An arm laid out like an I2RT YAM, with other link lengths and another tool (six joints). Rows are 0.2 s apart.
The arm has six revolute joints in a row. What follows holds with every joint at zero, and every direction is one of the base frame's. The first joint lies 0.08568 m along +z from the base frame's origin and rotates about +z. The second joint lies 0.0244 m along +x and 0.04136 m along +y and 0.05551 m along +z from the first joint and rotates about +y. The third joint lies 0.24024 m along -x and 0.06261 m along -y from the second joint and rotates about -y. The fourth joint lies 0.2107 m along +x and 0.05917 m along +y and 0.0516 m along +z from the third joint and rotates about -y. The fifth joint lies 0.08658 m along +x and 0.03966 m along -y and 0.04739 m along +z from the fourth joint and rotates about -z. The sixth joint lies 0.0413 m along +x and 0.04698 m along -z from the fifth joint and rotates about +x. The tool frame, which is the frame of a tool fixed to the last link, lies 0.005 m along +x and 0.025 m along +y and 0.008 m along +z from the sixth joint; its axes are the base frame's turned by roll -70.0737, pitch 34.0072 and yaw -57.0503 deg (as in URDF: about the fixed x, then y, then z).
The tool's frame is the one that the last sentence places.
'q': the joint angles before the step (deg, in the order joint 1, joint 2, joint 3, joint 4, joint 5, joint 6). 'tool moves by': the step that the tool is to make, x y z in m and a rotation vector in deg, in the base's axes. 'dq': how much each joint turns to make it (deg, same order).
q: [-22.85, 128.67, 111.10, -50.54, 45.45, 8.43]
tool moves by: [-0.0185, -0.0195, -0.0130, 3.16, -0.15, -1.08]
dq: [-3.69, -1.76, -6.06, 4.38, -3.70, -1.83]
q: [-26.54, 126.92, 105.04, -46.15, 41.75, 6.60]
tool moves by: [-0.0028, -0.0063, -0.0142, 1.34, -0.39, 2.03]
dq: [-1.23, 0.08, -3.86, 5.79, -2.53, -3.25]
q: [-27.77, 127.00, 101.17, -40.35, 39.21, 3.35]
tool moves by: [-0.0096, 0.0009, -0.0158, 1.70, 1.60, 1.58]
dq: [-0.71, -0.70, -5.01, 3.53, -1.59, -2.30]
